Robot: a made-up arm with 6 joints. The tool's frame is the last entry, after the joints. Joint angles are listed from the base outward. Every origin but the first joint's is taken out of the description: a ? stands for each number. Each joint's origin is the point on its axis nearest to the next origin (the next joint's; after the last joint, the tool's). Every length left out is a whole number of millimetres.
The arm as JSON. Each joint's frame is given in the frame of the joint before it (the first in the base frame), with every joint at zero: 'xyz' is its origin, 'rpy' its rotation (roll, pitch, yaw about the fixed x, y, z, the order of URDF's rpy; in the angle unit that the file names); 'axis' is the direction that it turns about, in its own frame. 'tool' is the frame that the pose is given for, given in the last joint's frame.
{
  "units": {
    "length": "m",
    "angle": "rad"
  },
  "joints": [
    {
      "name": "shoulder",
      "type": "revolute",
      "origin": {
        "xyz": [
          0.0,
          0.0,
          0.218
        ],
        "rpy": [
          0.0,
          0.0,
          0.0
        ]
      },
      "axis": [
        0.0,
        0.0,
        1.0
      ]
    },
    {
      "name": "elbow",
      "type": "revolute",
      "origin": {
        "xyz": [
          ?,
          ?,
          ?
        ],
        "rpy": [
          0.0,
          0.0,
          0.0
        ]
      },
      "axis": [
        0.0,
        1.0,
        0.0
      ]
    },
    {
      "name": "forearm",
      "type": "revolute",
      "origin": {
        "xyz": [
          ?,
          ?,
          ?
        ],
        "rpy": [
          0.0,
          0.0,
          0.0
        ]
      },
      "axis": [
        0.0,
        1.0,
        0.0
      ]
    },
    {
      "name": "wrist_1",
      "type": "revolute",
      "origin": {
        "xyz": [
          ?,
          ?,
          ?
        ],
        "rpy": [
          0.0,
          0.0,
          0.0
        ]
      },
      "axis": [
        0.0,
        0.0,
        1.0
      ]
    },
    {
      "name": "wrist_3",
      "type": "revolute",
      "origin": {
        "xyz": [
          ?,
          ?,
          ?
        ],
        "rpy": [
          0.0,
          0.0,
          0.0
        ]
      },
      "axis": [
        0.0,
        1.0,
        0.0
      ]
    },
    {
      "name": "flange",
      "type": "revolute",
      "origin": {
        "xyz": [
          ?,
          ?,
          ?
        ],
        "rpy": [
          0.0,
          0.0,
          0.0
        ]
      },
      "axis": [
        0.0,
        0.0,
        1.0
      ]
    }
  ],
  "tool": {
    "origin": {
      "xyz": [
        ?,
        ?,
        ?
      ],
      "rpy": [
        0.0,
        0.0,
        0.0
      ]
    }
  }
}
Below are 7 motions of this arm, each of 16 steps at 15 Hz.
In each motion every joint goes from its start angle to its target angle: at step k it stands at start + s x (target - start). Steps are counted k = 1, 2, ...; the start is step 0. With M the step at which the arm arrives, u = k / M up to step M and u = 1 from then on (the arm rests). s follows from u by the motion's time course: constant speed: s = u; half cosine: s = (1 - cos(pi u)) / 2; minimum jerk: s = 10 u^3 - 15 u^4 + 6 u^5.
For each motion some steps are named. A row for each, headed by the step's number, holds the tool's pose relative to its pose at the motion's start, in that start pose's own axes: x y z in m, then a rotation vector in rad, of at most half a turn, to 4 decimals.
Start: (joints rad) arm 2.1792 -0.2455 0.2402 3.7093 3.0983 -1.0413
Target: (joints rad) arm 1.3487 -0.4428 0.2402 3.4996 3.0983 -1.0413
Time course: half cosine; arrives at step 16
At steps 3, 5, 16:
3: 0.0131 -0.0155 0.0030 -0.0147 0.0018 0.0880
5: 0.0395 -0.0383 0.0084 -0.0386 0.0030 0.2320
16: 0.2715 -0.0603 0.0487 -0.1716 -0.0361 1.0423

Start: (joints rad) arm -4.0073 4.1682 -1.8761 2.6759 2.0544 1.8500
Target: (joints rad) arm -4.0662 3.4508 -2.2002 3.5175 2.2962 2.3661
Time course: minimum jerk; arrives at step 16
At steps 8, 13, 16:
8: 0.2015 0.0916 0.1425 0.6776 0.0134 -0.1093
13: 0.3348 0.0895 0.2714 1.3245 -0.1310 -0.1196
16: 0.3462 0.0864 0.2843 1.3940 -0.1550 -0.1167

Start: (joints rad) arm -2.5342 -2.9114 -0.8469 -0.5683 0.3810 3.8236
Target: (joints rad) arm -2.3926 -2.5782 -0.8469 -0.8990 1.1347 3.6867
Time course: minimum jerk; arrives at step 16
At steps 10, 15, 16:
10: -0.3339 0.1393 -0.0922 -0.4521 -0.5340 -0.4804
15: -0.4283 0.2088 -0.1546 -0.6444 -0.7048 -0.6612
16: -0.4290 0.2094 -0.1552 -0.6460 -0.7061 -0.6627

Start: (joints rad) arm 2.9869 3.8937 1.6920 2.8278 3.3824 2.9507
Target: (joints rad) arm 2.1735 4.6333 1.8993 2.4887 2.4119 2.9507
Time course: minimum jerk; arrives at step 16
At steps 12, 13, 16:
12: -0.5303 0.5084 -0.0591 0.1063 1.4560 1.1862
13: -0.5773 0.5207 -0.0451 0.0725 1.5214 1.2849
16: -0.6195 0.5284 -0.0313 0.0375 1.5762 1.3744

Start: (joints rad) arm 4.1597 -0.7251 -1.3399 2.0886 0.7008 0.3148
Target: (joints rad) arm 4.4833 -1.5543 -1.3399 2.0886 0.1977 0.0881
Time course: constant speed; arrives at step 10
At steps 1, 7, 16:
1: -0.0033 0.0908 0.0397 -0.0640 -0.0150 -0.0892
7: 0.1428 0.6376 0.1830 -0.4606 -0.0931 -0.5884
16: 0.3178 0.8670 0.2016 -0.6656 -0.1156 -0.8089

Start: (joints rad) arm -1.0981 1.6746 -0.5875 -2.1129 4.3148 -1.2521
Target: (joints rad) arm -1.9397 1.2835 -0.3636 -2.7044 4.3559 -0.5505
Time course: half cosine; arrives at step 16
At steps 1, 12, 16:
1: -0.0040 0.0000 -0.0097 -0.0094 -0.0051 0.0126
12: -0.2880 -0.3614 -0.7897 -0.9000 -0.2303 1.2039
16: -0.3092 -0.4852 -0.8907 -1.0676 -0.2265 1.4183

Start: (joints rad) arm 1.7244 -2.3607 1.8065 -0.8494 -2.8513 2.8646
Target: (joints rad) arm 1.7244 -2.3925 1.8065 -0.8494 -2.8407 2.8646
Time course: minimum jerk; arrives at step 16
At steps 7, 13, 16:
7: -0.0022 0.0029 0.0083 0.0074 0.0062 -0.0026
13: -0.0052 0.0071 0.0205 0.0182 0.0155 -0.0066
16: -0.0054 0.0074 0.0216 0.0191 0.0163 -0.0070

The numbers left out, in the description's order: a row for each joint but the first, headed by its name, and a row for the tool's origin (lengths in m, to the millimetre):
elbow: 0.0 0.031 0.0
forearm: 0.0 0.0 0.618
wrist_1: 0.0 0.0 0.669
wrist_3: 0.0 0.0 0.0
flange: 0.0 0.0 0.16
tool: 0.0 0.0 0.0

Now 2 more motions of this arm.
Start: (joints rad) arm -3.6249 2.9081 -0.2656 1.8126 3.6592 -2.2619
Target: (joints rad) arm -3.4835 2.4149 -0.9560 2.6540 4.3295 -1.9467
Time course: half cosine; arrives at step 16
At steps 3, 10, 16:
3: -0.0476 -0.0508 -0.0179 -0.1402 0.0310 0.0236
10: -0.2955 -0.5082 -0.0678 -1.2417 0.1992 0.2922
16: -0.3457 -0.7903 -0.0198 -1.8467 0.2575 0.4477

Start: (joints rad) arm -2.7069 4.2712 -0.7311 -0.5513 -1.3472 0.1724
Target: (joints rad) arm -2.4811 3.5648 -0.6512 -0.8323 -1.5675 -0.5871
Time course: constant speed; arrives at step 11
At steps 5, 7, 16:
5: -0.0616 -0.1881 0.2734 -0.1935 -0.3208 -0.5639
7: -0.1117 -0.2421 0.3840 -0.2499 -0.4695 -0.7808
16: -0.2482 -0.3072 0.5975 -0.3212 -0.8057 -1.1892

